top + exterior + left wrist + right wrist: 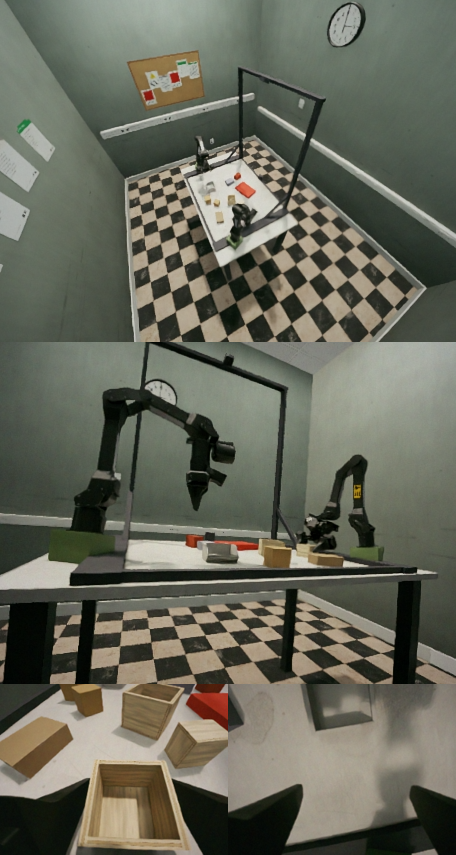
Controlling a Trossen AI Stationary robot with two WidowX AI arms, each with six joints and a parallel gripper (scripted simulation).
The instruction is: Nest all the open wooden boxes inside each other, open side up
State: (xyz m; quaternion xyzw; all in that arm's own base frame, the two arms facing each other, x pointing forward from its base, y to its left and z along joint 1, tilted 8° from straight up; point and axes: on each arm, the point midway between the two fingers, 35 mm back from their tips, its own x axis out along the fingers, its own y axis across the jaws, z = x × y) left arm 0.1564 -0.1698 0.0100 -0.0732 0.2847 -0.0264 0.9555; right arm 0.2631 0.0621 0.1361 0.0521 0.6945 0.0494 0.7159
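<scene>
The grey open box lies 16 cm below my right hand and 9 cm to the left of it. The rest, counted from my right hand: flat red block: 32 cm behind, 28 cm to the left, 17 cm below; grey block: 21 cm behind, 17 cm below, 11 cm to the left; flat brown box: 47 cm to the left, 17 cm below, 5 cm ahead.
</scene>
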